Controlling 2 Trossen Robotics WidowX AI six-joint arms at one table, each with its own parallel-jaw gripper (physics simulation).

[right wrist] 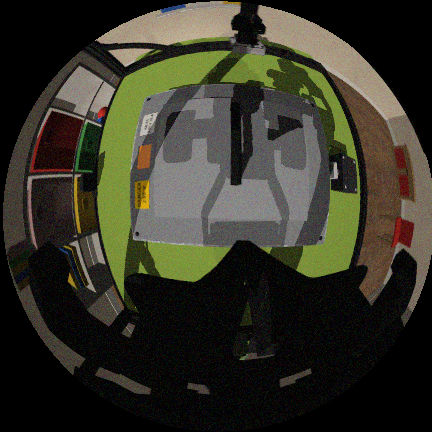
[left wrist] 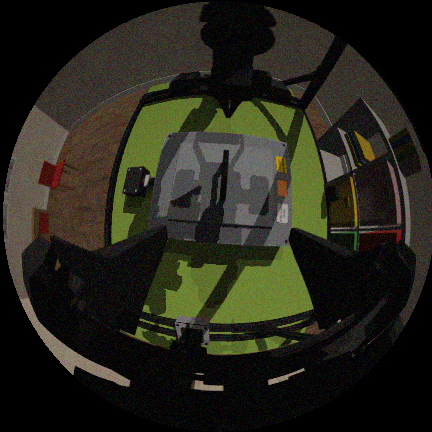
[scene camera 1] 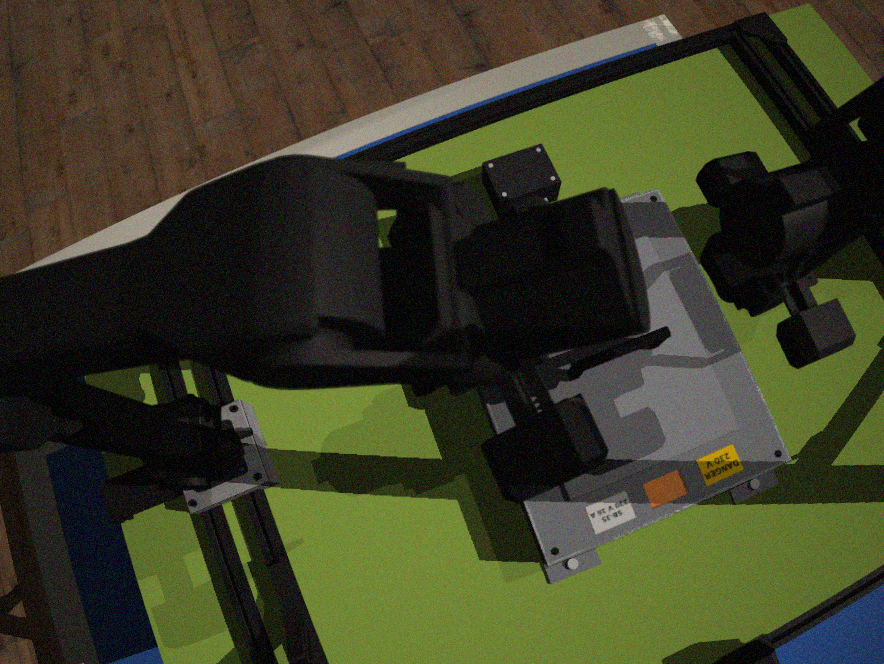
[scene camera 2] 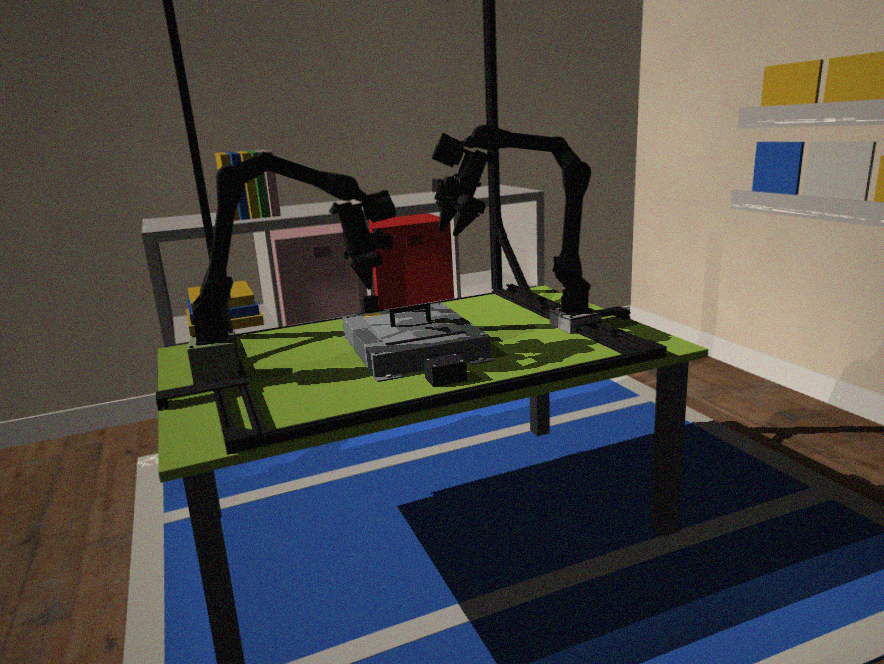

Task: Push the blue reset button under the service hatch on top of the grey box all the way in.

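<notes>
The grey box [scene camera 1: 564,525] [scene camera 2: 421,360] [left wrist: 160,210] [right wrist: 175,235] stands on the green table. Its service hatch [scene camera 1: 689,389] [left wrist: 257,165] [right wrist: 260,200] lies down over the opening, with a thin dark line along one edge. The black handle [scene camera 1: 621,350] [scene camera 2: 410,310] [left wrist: 226,162] [right wrist: 236,150] stands up from it. The blue button does not show. My left gripper [scene camera 2: 451,228] [left wrist: 230,233] is open and empty, high above the box. My right gripper [scene camera 2: 369,285] [left wrist: 227,116] [right wrist: 241,245] is shut and empty, above the box's side nearer the right arm, apart from handle and hatch.
A small black box [scene camera 1: 521,173] [scene camera 2: 445,369] [left wrist: 135,181] [right wrist: 345,174] sits beside the grey box. In scene camera 1 my left arm [scene camera 1: 285,271] covers part of the grey box. Dark rails [scene camera 2: 343,418] edge the table. A shelf unit [scene camera 2: 153,268] stands behind.
</notes>
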